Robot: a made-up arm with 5 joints.
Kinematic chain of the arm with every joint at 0, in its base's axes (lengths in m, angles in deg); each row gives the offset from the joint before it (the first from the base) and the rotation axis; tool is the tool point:
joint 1: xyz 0 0 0.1 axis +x
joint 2: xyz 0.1 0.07 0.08 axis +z
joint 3: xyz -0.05 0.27 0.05 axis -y
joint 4: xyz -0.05 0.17 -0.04 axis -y
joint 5: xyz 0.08 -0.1 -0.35 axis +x
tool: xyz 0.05 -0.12 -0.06
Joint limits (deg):
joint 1: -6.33..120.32
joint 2: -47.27..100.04
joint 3: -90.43..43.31
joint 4: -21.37..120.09
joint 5: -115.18..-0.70
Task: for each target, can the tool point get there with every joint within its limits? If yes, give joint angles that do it. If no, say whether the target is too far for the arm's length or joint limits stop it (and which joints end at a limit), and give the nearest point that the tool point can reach.
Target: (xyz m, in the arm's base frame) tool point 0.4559 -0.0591 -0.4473
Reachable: no: joint limits stop it (at a limit: joint 1, joint 2, joint 4, joint 5) | nearest point 0.3716 0.0662 -0.2029 | short by 0.287 m
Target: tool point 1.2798 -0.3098 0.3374
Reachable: no: too far | nearest point 0.5168 -0.1636 0.2254 | short by 0.785 m
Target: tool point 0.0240 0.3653 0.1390
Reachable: yes | joints 20.35 60.78 -19.74 58.01 -23.59
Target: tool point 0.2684 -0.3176 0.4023
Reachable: yes | joints 94.97 -21.98 31.52 87.29 -100.50
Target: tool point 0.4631 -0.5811 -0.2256
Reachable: no: joint limits stop it (at a limit: joint 1, joint 2, joint 3, joint 5) | nearest point 0.3670 -0.4301 -0.0310 | short by 0.264 m
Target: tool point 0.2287 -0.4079 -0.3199
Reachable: no: joint limits stop it (at a limit: joint 2, joint 3, joint 4) | nearest point -0.0247 -0.3612 -0.2718 | short by 0.262 m
